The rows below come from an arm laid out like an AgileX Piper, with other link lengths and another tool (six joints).
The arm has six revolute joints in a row. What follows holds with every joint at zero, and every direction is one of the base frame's.
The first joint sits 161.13 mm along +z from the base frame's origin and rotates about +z.
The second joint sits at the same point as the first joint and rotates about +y.
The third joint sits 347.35 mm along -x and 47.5 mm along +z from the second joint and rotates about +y.
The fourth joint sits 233.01 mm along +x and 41.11 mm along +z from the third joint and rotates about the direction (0.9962, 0, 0.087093).
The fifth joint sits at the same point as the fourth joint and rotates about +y.
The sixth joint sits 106.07 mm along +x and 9.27 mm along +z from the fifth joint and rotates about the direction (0.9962, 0, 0.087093).
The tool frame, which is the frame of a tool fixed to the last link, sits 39.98 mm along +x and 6 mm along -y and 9.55 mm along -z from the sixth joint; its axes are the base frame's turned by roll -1.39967, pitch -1.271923 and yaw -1.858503 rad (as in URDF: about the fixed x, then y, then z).
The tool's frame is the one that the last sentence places.
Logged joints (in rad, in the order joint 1, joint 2, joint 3, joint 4, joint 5, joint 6), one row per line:
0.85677 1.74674 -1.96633 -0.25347 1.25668 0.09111
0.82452 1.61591 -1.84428 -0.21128 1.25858 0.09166
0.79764 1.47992 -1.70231 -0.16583 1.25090 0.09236
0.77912 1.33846 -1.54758 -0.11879 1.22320 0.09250
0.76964 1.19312 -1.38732 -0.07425 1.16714 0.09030
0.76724 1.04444 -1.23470 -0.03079 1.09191 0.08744
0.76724 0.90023 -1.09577 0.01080 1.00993 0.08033
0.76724 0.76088 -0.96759 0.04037 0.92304 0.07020
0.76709 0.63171 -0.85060 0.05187 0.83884 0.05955
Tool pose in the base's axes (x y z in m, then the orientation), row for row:
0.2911 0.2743 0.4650 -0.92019 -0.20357 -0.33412 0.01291
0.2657 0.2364 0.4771 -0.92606 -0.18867 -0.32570 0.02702
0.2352 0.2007 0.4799 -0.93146 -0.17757 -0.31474 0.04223
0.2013 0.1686 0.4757 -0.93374 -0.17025 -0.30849 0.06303
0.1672 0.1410 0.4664 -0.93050 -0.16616 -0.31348 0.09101
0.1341 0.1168 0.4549 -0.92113 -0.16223 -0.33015 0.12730
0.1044 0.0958 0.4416 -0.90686 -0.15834 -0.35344 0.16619
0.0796 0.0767 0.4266 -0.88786 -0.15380 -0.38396 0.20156
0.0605 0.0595 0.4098 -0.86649 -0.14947 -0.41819 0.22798
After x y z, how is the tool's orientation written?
As a quaternion, x y z w.
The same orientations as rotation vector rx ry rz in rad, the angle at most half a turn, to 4 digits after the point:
-2.8674 -0.6343 -1.0411
-2.8603 -0.5827 -1.0060
-2.8501 -0.5433 -0.9631
-2.8213 -0.5144 -0.9321
-2.7651 -0.4938 -0.9316
-2.6805 -0.4721 -0.9607
-2.5821 -0.4508 -1.0063
-2.4798 -0.4296 -1.0724
-2.3864 -0.4117 -1.1517

